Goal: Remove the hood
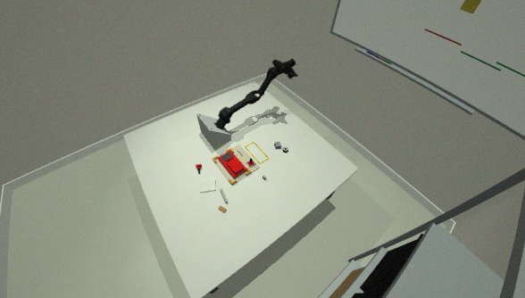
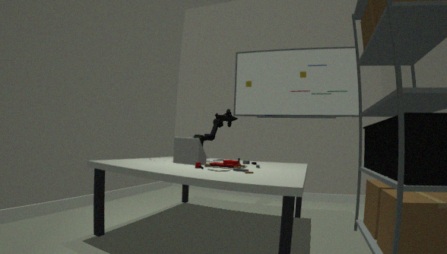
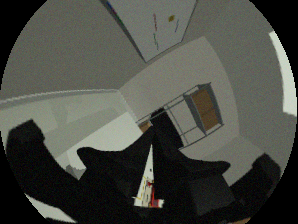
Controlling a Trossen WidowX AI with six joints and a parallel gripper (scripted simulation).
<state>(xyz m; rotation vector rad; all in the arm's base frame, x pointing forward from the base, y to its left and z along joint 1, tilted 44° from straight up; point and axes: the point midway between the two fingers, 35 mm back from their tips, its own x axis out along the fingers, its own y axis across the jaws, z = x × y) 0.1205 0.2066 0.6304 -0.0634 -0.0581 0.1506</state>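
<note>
Right now the red hood is 650 mm to the right of my gripper tip, 370 mm below it and 190 mm ahead of it. From my gripper tip the other things lie so: grey rod 820 mm to the right, 400 mm below, 320 mm ahead; then dark tyre 400 mm below, 270 mm to the right, 260 mm ahead; then white card 860 mm to the right, 410 mm below, 190 mm ahead.
</note>
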